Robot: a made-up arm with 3 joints.
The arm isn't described. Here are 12 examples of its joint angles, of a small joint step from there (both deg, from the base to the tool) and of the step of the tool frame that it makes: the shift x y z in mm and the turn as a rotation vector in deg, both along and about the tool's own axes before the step.
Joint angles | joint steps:
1: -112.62 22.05 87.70 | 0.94 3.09 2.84
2: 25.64 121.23 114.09 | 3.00 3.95 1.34
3: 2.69 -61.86 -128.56 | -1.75 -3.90 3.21
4: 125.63 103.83 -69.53 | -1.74 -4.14 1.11
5: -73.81 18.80 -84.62 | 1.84 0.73 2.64
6: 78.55 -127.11 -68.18 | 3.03 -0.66 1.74
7: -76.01 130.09 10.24 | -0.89 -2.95 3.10
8: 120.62 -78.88 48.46 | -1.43 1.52 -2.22
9: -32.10 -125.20 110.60 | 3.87 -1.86 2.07
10: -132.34 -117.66 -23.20 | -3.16 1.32 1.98
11: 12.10 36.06 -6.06 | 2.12 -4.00 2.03
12: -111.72 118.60 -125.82 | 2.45 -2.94 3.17
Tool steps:
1: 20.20 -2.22 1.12 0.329 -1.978 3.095
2: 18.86 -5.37 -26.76 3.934 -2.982 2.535
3: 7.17 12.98 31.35 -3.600 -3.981 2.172
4: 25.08 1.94 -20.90 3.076 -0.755 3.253
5: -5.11 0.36 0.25 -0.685 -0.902 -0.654
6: -9.15 -4.40 -19.65 2.474 -3.582 -0.319
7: -12.05 -0.44 -20.97 2.746 -2.544 -1.284
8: 20.24 0.58 -2.81 0.000 1.925 2.066
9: -7.96 4.80 30.90 -3.592 -4.351 -0.576
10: 18.75 5.53 17.59 -2.286 -0.545 2.108
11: 5.98 2.73 -31.57 3.879 -0.272 1.535
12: 3.06 11.50 25.02 -3.457 -4.286 1.204
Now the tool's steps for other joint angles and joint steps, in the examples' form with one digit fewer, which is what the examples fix.
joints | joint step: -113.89 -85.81 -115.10 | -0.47 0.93 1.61
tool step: -10.5 -0.9 1.5 -0.04 -1.65 -1.04
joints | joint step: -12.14 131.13 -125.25 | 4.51 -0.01 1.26
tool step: -21.0 7.0 17.4 -2.80 -4.23 -1.92
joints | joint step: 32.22 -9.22 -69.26 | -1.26 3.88 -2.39
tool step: -25.9 -3.1 14.7 -1.45 1.14 -3.60
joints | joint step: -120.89 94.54 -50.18 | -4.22 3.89 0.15
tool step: -39.1 -9.9 -1.1 0.72 0.33 -5.67
